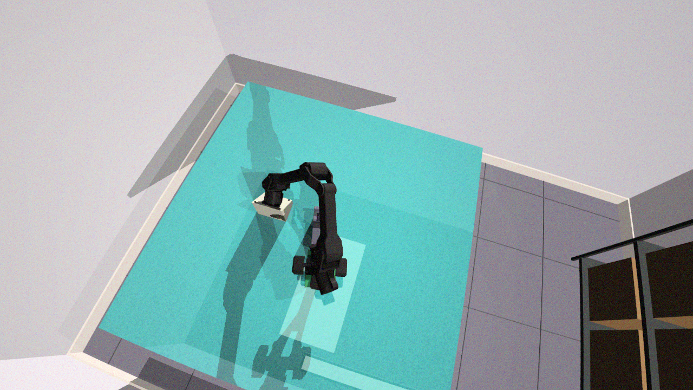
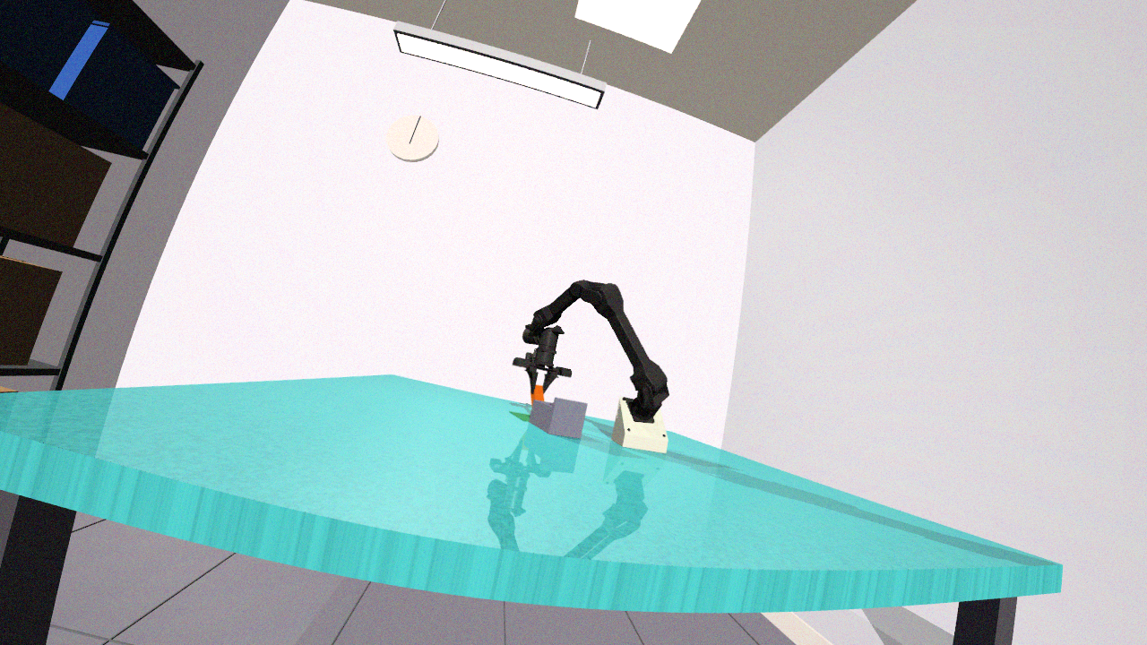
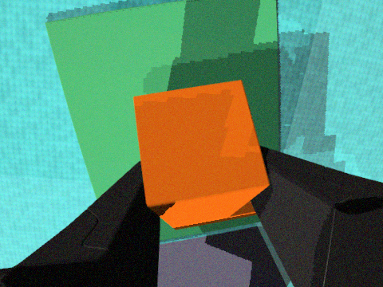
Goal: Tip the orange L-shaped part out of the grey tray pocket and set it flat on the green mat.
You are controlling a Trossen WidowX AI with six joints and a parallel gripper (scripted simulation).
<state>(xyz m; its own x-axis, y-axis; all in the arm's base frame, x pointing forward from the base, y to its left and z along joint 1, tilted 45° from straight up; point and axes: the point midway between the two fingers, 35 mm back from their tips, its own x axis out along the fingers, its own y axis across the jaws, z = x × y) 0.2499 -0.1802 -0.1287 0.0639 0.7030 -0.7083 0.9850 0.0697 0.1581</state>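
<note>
Now: the orange L-shaped part 20 mm behind my gripper tip, 30 mm to the left of it and 30 mm below it. From my gripper tip the other things lie so: green mat: 20 mm to the left, 90 mm below.
</note>
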